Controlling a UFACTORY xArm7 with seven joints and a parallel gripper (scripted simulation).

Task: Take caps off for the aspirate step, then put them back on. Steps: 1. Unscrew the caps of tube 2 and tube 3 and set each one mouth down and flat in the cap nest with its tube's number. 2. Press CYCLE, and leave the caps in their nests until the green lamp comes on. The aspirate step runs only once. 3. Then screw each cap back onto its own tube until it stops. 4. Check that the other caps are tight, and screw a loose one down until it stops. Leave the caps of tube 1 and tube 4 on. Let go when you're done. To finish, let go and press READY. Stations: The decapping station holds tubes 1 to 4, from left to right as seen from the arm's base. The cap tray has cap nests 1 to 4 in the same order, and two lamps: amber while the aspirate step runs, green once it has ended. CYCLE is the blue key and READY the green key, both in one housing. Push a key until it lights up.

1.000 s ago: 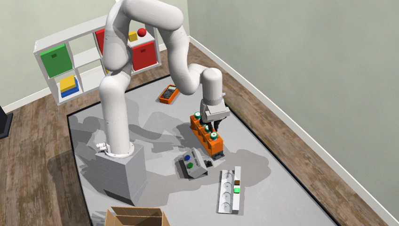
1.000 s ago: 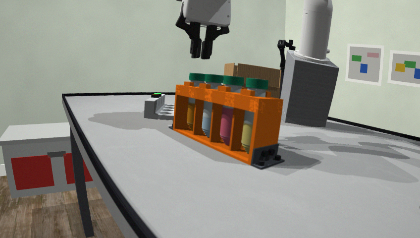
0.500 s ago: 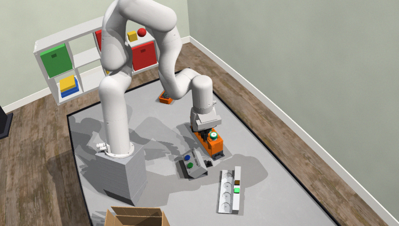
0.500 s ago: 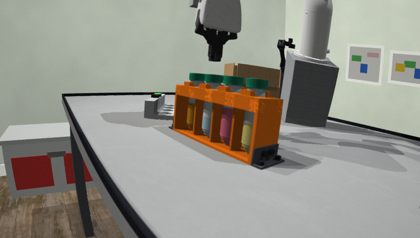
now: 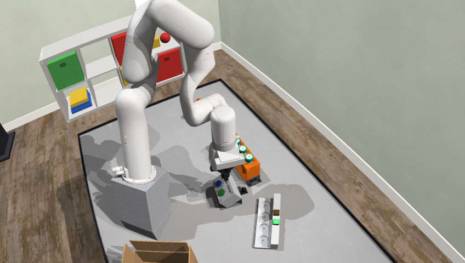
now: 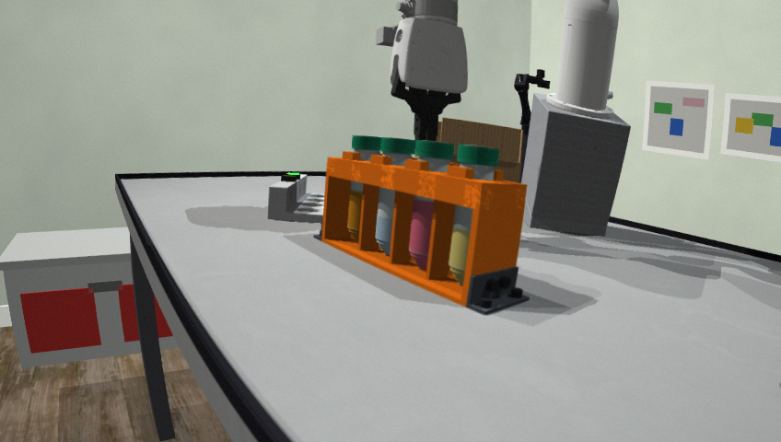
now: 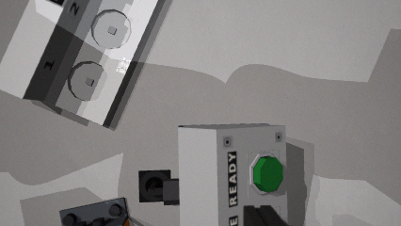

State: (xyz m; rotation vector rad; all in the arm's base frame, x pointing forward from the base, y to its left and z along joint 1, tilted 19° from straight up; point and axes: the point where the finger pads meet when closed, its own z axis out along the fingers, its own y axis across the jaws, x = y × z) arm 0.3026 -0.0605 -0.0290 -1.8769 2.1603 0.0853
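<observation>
The green ready key is 7 cm below my hand, 3 cm behind it and 2 cm to the right of it. Also, from my hand: cap 4: 12 cm ahead, 6 cm to the left, 3 cm below; key housing: 9 cm below, 1 cm to the left, 1 cm behind; blue cycle key: 7 cm below, 3 cm to the left, 2 cm behind.
</observation>
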